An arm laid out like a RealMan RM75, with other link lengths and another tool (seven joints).
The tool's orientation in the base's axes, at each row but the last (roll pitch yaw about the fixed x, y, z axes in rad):
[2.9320, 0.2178, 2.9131]
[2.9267, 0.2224, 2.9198]
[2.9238, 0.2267, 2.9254]
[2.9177, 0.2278, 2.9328]
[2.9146, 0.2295, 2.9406]
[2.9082, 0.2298, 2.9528]
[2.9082, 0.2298, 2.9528]
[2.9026, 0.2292, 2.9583]
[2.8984, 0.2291, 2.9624]
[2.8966, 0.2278, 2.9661]
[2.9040, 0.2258, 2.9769]
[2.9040, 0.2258, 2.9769]
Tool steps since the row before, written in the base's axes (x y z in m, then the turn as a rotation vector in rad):
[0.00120, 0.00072, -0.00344, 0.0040, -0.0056, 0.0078]
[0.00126, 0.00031, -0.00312, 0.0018, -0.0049, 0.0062]
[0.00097, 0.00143, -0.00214, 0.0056, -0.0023, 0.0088]
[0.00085, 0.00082, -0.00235, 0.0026, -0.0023, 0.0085]
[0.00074, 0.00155, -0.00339, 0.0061, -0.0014, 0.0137]
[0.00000, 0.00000, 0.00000, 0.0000, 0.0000, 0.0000]
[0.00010, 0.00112, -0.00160, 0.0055, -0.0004, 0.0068]
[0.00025, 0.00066, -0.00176, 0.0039, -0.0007, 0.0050]
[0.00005, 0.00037, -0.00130, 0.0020, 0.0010, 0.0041]
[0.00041, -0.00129, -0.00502, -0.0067, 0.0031, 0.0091]
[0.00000, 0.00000, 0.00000, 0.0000, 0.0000, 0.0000]
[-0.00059, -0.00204, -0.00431, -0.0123, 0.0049, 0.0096]
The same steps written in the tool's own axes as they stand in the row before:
[-0.00024, 0.00021, 0.00370, -0.0067, -0.0031, -0.0073]
[-0.00044, -0.00014, 0.00335, -0.0041, -0.0031, -0.0062]
[-0.00014, 0.00109, 0.00252, -0.0078, 0.0005, -0.0073]
[-0.00011, 0.00041, 0.00260, -0.0049, 0.0000, -0.0078]
[0.00037, 0.00086, 0.00368, -0.0092, 0.0025, -0.0116]
[0.00000, 0.00000, 0.00000, 0.0000, 0.0000, 0.0000]
[0.00047, 0.00073, 0.00175, -0.0069, 0.0019, -0.0051]
[0.00028, 0.00026, 0.00186, -0.0050, 0.0010, -0.0039]
[0.00031, 0.00006, 0.00131, -0.0027, 0.0022, -0.0032]
[0.00052, -0.00238, 0.00459, 0.0049, 0.0044, -0.0097]
[0.00000, 0.00000, 0.00000, 0.0000, 0.0000, 0.0000]
[0.00121, -0.00303, 0.00353, 0.0105, 0.0056, -0.0112]

